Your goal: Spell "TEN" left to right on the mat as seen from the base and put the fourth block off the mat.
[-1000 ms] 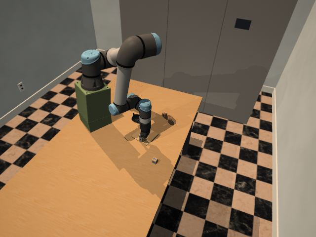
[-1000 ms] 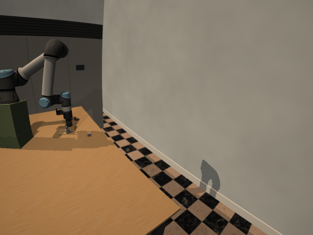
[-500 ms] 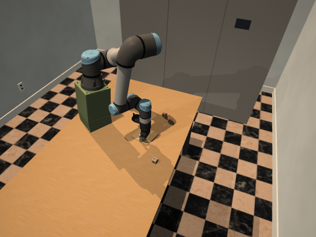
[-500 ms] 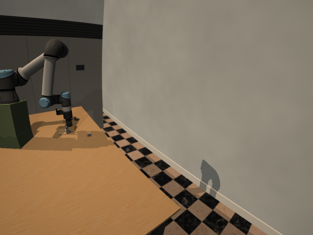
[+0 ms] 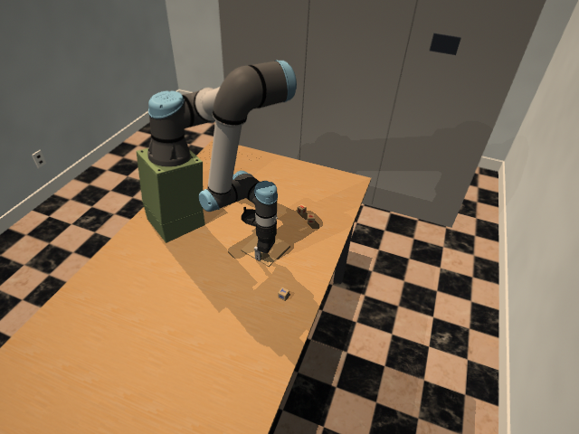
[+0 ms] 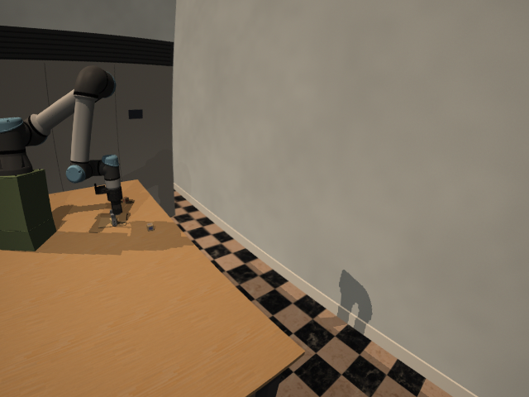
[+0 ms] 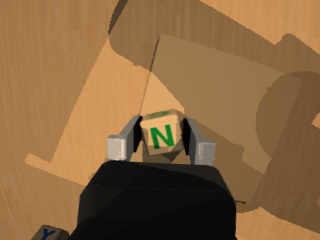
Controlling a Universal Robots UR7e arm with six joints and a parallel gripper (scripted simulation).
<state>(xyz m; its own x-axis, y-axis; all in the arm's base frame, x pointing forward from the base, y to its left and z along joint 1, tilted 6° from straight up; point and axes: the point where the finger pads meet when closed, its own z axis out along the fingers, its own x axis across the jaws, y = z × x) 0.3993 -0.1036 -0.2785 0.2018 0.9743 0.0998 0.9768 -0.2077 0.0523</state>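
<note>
The mat is 1 cm ahead of my hand, 5 cm to the left of it and 2 cm below it.
</note>
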